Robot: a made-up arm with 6 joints.
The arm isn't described. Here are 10 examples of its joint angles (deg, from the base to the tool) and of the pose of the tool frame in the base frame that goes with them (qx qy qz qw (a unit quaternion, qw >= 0); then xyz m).
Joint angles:
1: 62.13 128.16 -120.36 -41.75 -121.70 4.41
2: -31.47 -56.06 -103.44 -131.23 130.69 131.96
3: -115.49 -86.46 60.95 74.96 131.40 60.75
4: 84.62 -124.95 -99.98 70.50 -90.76 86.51
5: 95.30 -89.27 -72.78 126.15 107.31 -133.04
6: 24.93 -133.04 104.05 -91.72 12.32 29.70
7: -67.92 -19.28 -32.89 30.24 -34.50 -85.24
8: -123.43 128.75 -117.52 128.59 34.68 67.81
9: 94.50 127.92 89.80 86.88 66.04 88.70
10: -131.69 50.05 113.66 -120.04 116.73 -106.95
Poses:
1: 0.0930 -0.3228 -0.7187 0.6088 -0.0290 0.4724 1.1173
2: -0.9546 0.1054 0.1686 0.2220 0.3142 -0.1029 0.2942
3: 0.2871 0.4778 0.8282 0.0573 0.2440 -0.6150 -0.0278
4: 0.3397 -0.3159 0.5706 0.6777 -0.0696 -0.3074 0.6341
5: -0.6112 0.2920 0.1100 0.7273 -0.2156 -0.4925 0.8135
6: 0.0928 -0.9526 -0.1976 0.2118 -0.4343 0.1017 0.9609
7: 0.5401 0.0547 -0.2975 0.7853 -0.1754 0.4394 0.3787
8: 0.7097 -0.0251 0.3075 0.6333 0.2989 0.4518 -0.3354
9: 0.6916 -0.5562 0.4177 0.1944 -0.0666 0.5837 0.8920
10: 0.9048 0.2964 0.1095 0.2856 -0.7066 0.3700 -0.0406
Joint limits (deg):
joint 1: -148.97..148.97
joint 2: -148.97..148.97
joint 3: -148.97..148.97
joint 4: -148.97..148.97
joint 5: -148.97..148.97
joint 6: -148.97..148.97
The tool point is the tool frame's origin. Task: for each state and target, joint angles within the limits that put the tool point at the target. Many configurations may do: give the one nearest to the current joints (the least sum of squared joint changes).
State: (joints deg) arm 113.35 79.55 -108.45 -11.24 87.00 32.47
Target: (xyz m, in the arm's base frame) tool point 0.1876 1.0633 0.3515
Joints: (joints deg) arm 115.67 36.11 -97.95 -19.36 103.64 30.76
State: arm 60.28 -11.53 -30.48 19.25 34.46 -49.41
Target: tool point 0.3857 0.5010 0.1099
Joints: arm 60.70 -21.42 -55.29 26.29 48.78 -59.36
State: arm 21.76 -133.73 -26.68 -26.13 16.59 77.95
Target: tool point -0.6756 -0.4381 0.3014
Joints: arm 42.34 -144.48 -41.52 -18.95 28.53 92.92
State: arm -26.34 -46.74 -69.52 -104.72 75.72 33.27
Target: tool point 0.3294 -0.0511 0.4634
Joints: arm -58.84 -64.95 -121.61 -86.12 54.96 55.97
